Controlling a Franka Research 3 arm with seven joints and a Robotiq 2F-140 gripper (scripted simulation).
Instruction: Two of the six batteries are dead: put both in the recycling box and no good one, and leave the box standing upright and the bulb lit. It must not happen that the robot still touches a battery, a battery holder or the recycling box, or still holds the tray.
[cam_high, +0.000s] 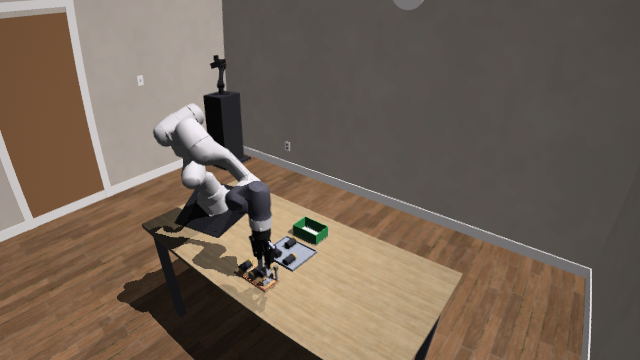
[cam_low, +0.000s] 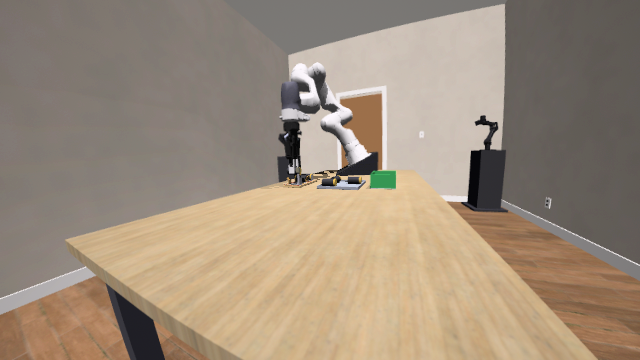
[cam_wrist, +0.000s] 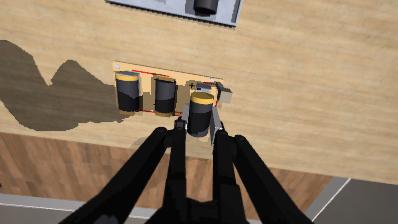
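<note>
The bulb lies 4 cm to the left of my hand, 3 cm ahead of it and 2 cm below it. Also, from my hand: green recycling box (41 cm to the left, 8 cm below, 5 cm behind); grey tray (23 cm to the left, 9 cm below, 4 cm behind).
</note>
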